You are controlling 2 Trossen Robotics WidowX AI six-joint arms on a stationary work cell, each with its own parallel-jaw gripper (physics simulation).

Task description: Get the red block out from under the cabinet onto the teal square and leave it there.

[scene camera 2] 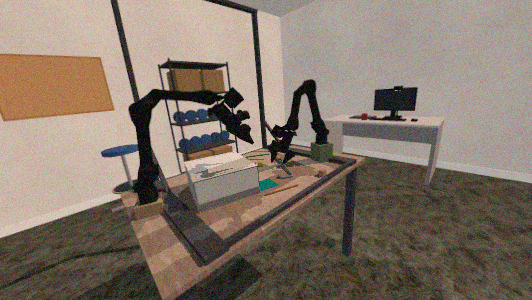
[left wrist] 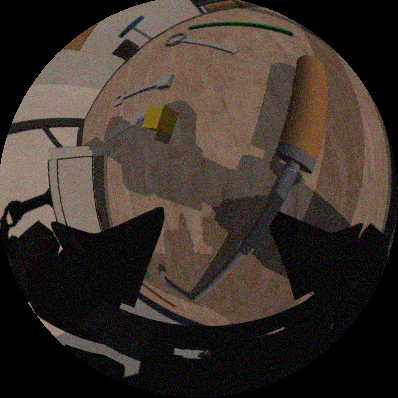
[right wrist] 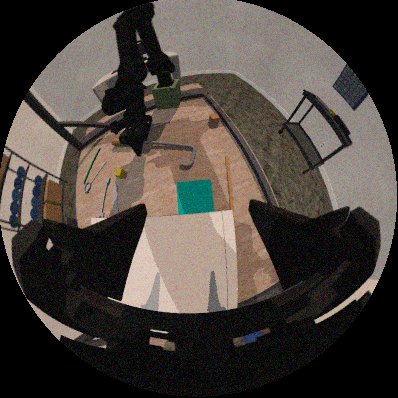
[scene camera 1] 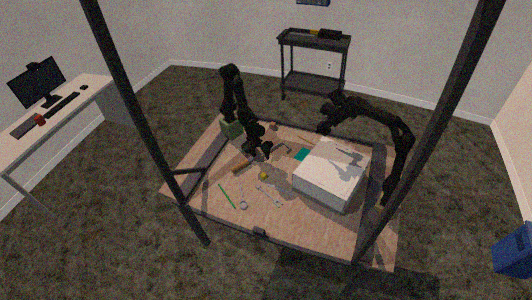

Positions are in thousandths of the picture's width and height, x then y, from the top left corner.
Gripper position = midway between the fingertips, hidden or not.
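Observation:
The left gripper (left wrist: 549,536) is there to see, and the right wrist view shows that left gripper (right wrist: 356,373) as well. You can also see the right gripper (right wrist: 496,519). There is a yellow block (left wrist: 406,298) too, and a teal square (right wrist: 486,494).

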